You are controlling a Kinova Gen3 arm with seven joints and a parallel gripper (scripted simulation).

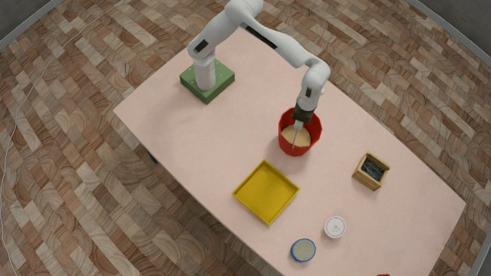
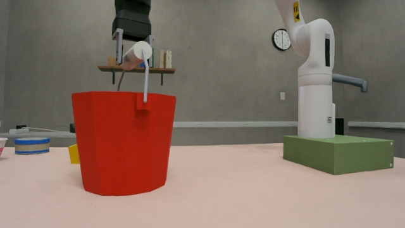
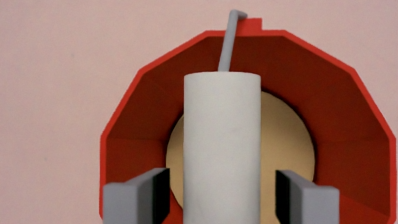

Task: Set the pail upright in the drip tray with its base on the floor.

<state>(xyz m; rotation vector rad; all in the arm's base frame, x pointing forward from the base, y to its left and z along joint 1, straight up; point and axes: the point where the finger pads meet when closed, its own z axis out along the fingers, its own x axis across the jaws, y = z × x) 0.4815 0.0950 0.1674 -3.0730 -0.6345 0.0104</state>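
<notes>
My gripper is now 100 mm above the red pail and 10 mm short of it. From my hand the other things lie so: yellow drip tray (270 mm to the right, 230 mm below, 90 mm ahead); wooden box (390 mm ahead, 200 mm below, 140 mm to the left).
</notes>
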